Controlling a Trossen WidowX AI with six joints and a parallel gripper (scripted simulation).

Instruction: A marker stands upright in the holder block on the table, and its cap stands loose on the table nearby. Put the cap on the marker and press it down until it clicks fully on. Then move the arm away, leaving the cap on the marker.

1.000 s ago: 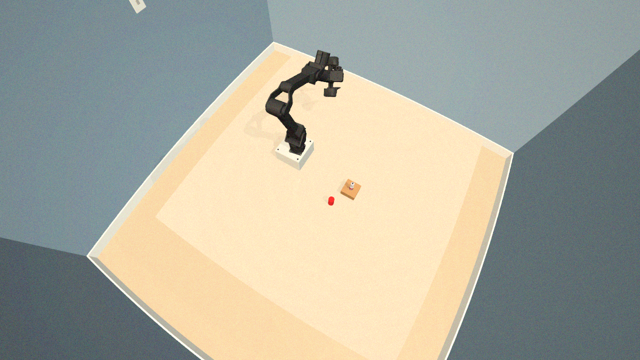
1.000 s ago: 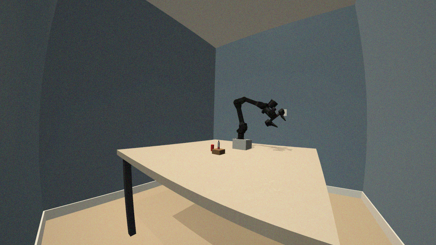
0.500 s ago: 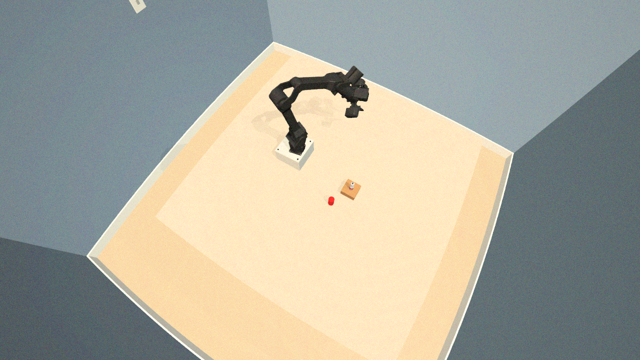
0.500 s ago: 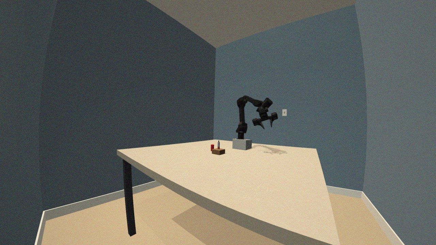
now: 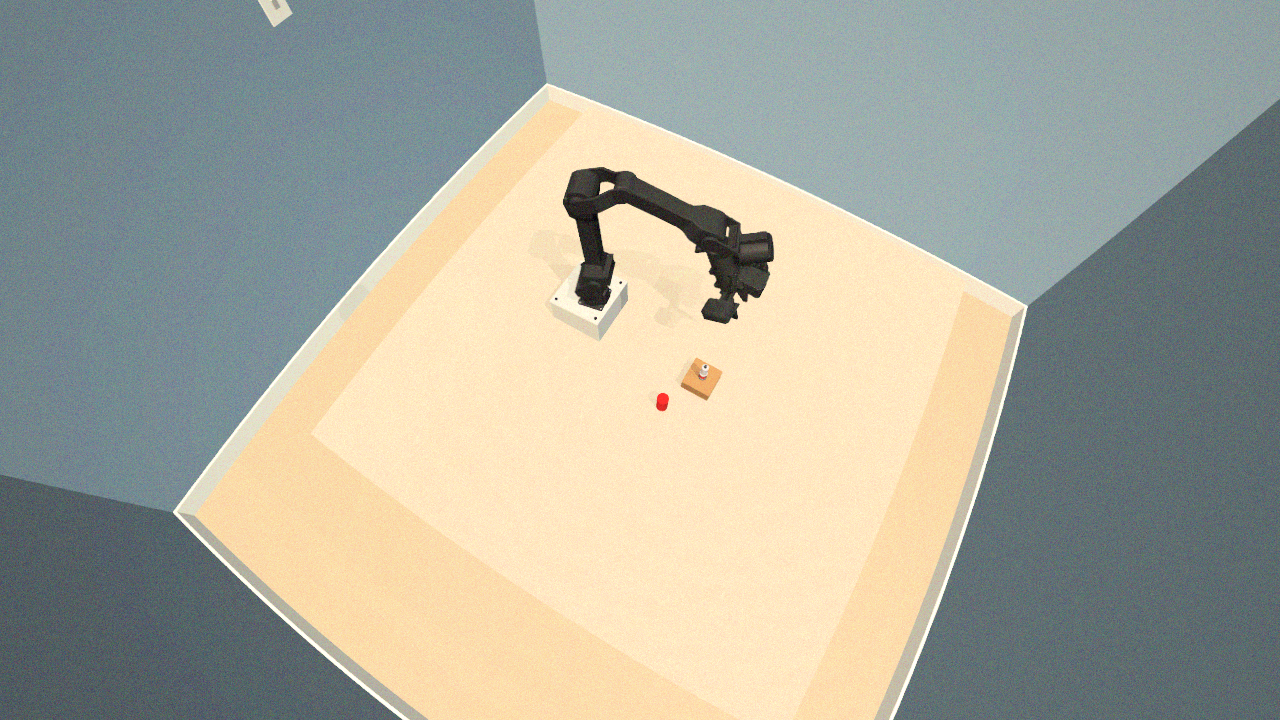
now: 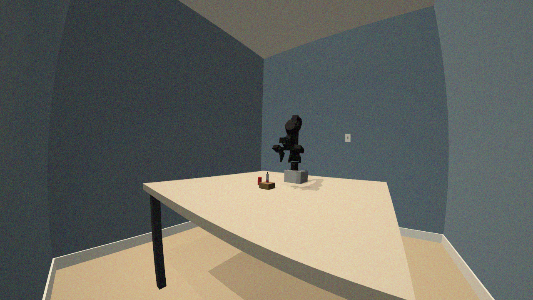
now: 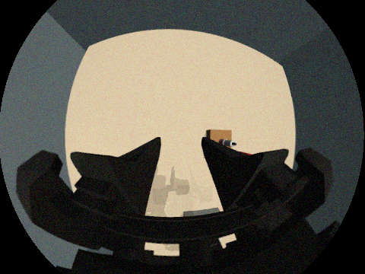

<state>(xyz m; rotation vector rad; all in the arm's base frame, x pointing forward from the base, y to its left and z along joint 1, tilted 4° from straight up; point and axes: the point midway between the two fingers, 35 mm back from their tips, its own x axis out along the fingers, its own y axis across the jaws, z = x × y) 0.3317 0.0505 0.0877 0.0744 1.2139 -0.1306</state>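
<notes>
The brown holder block is 3 cm behind my gripper tip, 13 cm to the right of it and 15 cm below it.
</notes>
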